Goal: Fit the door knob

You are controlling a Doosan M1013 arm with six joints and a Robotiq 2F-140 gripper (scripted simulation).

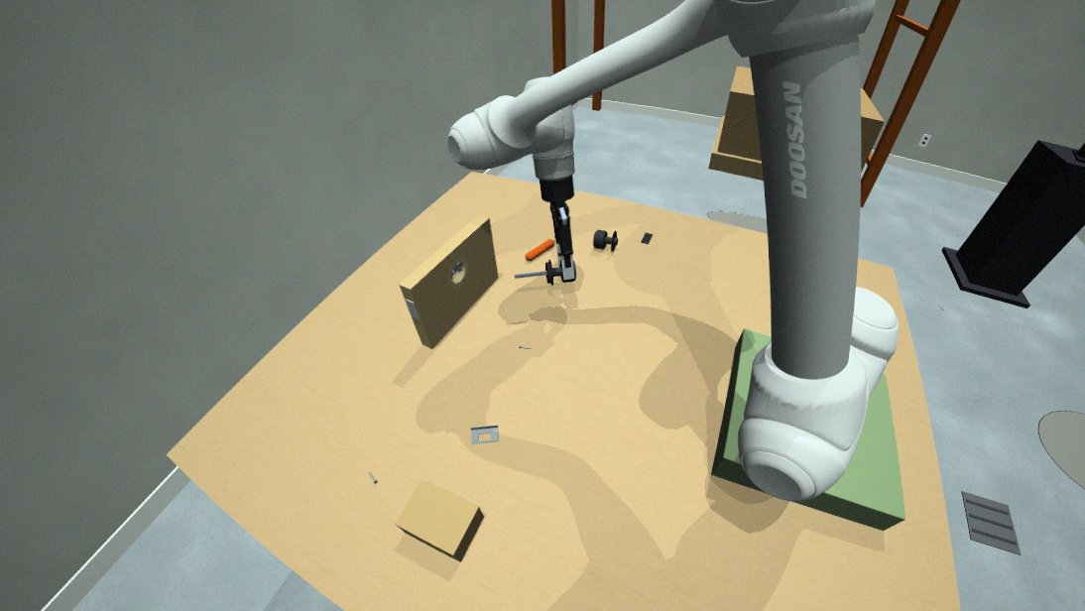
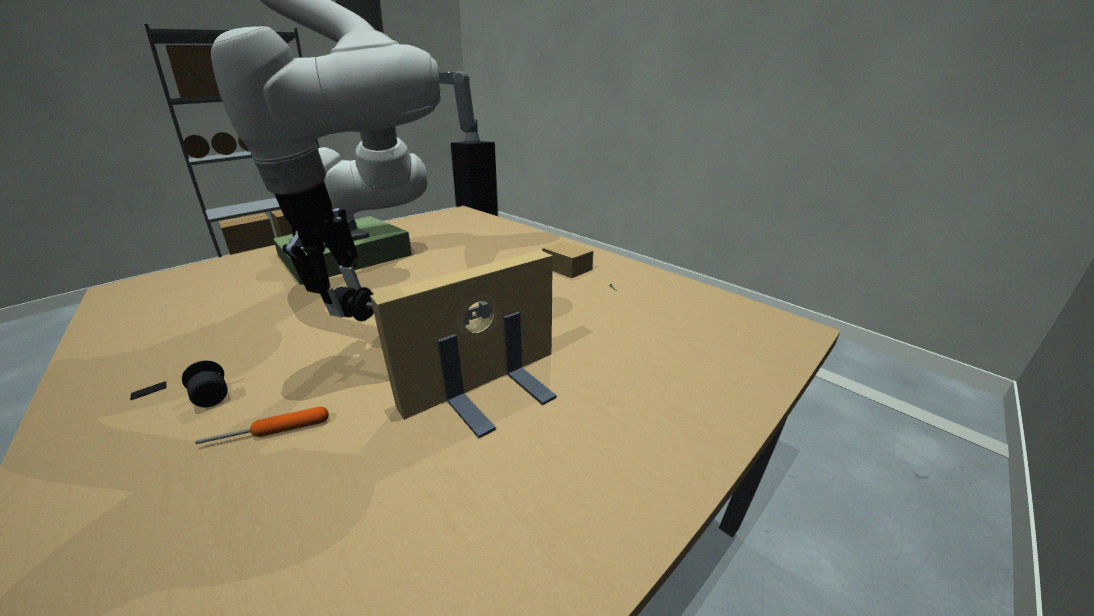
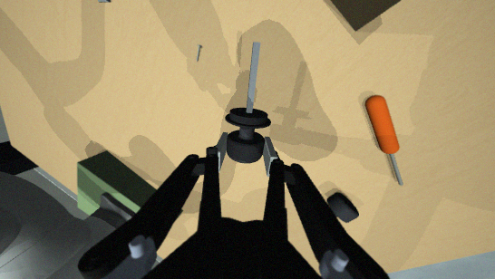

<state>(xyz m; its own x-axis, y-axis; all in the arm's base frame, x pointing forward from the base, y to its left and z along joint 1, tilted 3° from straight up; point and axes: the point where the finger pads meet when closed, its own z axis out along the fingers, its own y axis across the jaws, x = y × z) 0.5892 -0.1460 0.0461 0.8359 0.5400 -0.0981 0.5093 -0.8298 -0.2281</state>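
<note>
Right now my hand is 24 cm short of the latch and 13 cm to the right of it. The rest, counted from my hand: upright wooden panel (24 cm ahead, 13 cm to the left, 1 cm below); small black plate (36 cm to the right, 14 cm behind, 13 cm below); orange-handled screwdriver (20 cm to the right, 13 cm ahead, 12 cm below).
</note>
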